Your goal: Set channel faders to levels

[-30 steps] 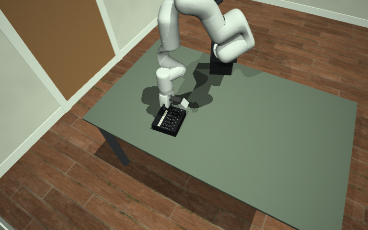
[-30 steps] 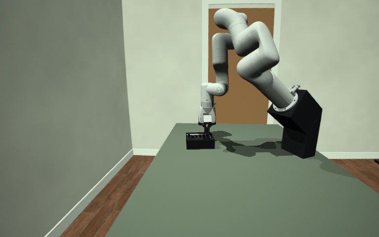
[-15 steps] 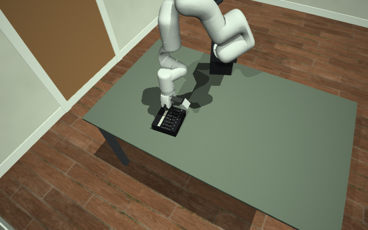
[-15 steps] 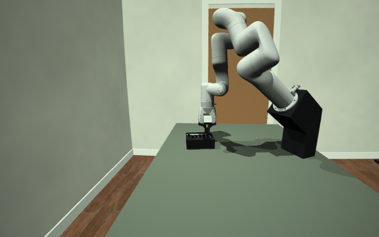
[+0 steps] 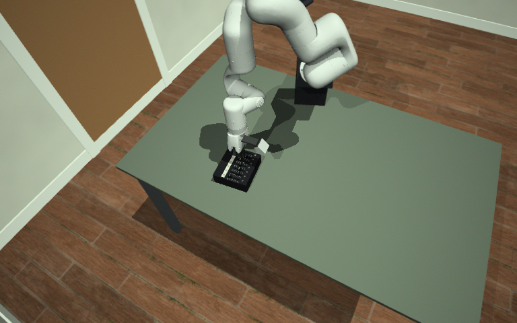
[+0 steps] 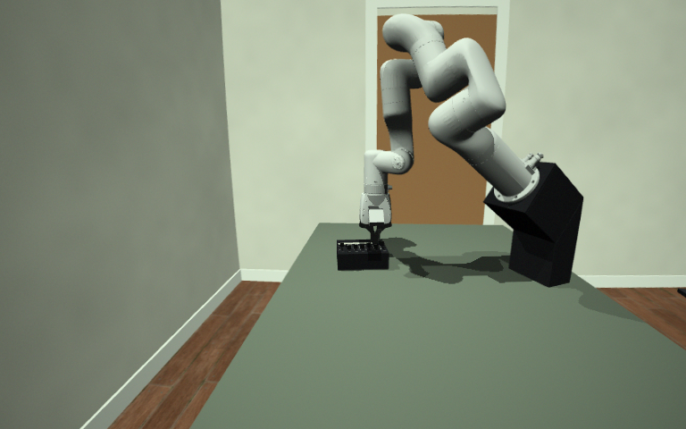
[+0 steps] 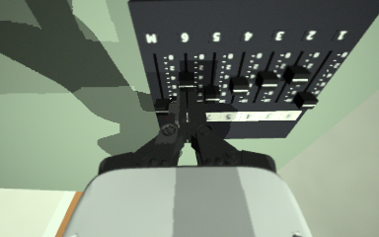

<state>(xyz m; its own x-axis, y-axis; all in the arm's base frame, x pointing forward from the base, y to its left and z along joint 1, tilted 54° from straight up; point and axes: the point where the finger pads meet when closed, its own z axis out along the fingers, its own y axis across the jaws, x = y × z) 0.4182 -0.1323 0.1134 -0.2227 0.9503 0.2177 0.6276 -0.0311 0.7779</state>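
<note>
Now: hand 2 cm past the master cap, 2 cm above it and 1 cm to the left of it. The rest, counted from my hand: channel 6 cap (2 cm to the left, 2 cm below, 1 cm behind).
</note>
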